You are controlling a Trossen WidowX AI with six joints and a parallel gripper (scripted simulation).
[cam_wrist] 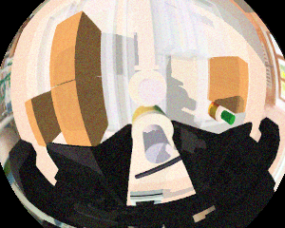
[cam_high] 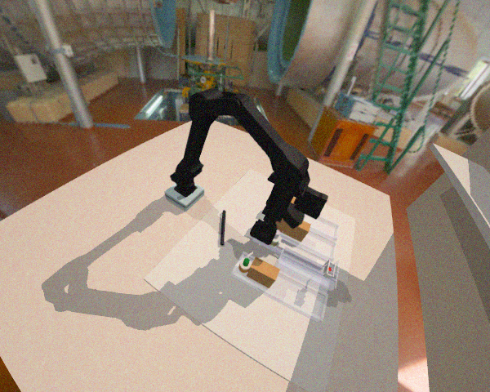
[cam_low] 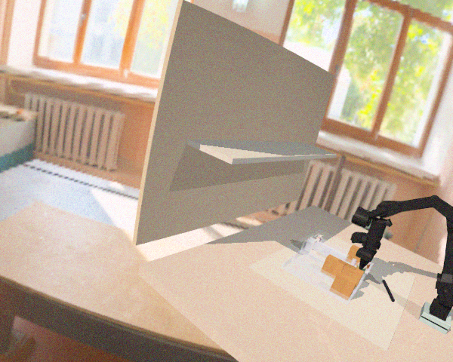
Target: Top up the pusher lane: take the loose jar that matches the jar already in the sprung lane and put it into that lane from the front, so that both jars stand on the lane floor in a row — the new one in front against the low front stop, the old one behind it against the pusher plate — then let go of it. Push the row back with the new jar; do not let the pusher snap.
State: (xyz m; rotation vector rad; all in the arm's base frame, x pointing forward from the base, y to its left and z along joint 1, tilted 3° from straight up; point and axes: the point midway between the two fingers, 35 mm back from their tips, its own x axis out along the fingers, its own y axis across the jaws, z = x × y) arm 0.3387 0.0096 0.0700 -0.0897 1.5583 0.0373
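Right now my gripper tip is 130 mm past the thin black stick, 50 mm above it and 40 mm to the left of it. From my gripper tip the other things lie so: shelf 500 mm ahead, 310 mm above, 30 mm to the left; then red mark 220 mm ahead, 20 mm to the right, 10 mm above.
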